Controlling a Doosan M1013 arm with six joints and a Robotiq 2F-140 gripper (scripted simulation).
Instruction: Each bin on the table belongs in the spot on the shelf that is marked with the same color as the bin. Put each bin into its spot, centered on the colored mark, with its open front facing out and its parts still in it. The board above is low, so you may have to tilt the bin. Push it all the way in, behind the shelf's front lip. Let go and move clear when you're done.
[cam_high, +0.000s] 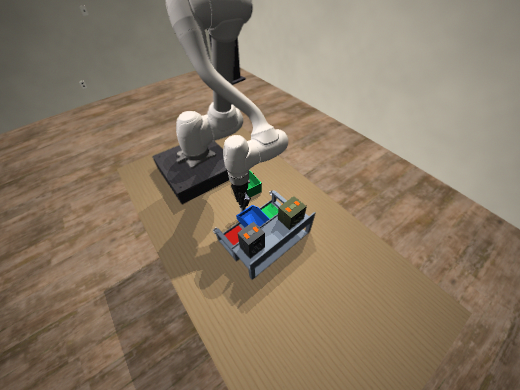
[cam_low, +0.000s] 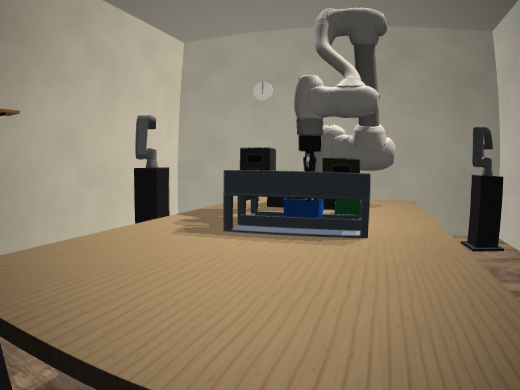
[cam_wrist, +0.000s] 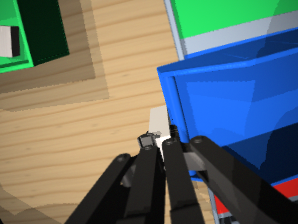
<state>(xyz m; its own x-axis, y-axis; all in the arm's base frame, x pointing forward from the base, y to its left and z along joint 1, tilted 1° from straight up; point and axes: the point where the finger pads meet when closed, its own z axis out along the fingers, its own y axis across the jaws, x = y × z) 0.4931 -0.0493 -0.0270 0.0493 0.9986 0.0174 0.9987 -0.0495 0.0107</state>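
The blue bin lies 10 cm ahead of my hand and 1 cm below it. Round my hand: olive box 23 cm ahead, 10 cm to the left, 9 cm above; black box 22 cm ahead, 13 cm to the right, 10 cm above; green bin 15 cm to the left, 14 cm behind, 2 cm below.
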